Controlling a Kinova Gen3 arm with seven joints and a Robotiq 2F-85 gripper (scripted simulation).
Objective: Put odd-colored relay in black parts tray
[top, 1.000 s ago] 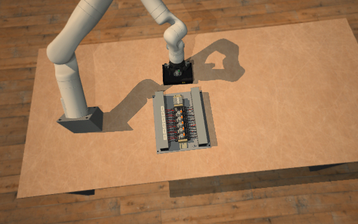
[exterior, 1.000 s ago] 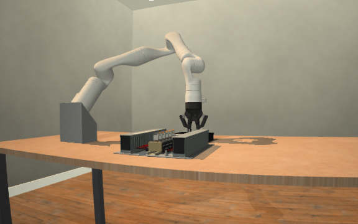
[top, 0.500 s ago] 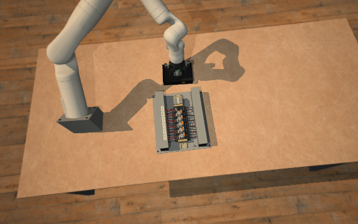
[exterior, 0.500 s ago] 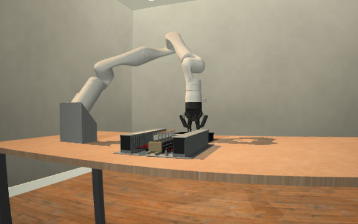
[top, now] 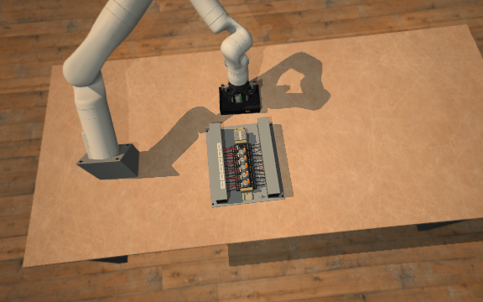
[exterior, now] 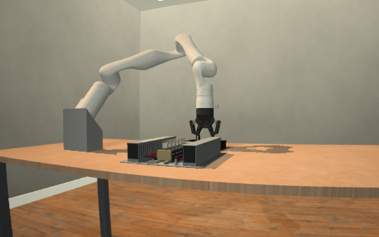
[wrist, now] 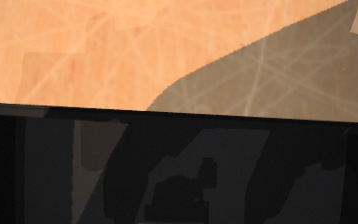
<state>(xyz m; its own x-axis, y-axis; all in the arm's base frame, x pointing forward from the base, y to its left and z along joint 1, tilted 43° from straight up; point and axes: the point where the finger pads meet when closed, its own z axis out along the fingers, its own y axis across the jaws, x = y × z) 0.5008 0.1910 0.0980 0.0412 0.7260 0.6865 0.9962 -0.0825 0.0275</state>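
Now: the black parts tray 2 cm below my hand. Round my hand: relay panel: 3 cm behind, 27 cm to the right.
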